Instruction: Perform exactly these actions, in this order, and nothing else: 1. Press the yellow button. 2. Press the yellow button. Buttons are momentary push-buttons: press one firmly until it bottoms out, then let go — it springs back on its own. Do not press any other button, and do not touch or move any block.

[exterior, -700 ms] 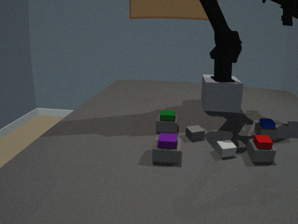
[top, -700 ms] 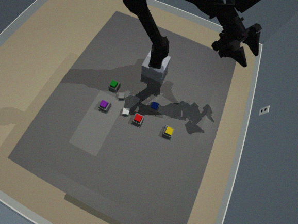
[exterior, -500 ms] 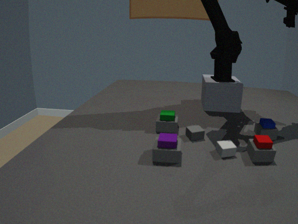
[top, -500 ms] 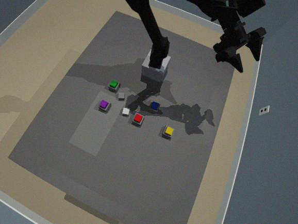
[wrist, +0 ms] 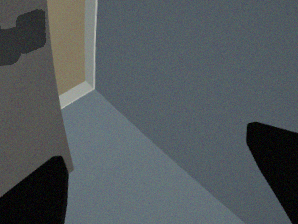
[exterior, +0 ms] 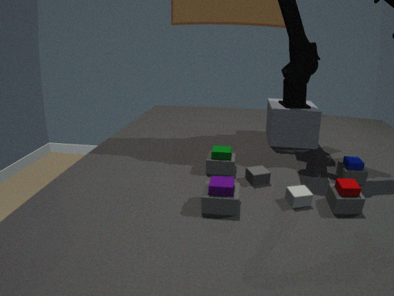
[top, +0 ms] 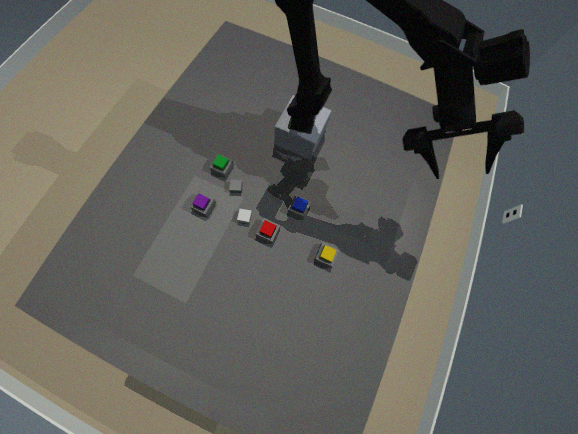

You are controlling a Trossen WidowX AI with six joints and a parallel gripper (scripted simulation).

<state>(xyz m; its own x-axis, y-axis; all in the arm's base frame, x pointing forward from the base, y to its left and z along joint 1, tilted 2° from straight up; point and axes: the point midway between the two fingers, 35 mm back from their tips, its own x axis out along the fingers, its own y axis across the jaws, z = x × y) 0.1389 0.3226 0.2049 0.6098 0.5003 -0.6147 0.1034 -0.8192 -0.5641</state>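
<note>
The yellow button lies 16 cm ahead of my gripper tip, 18 cm to the right of it and 25 cm below it. Also, from my gripper tip: red button (14 cm ahead, 34 cm to the right, 25 cm below); white block (12 cm ahead, 41 cm to the right, 27 cm below); blue button (5 cm ahead, 28 cm to the right, 25 cm below).
</note>
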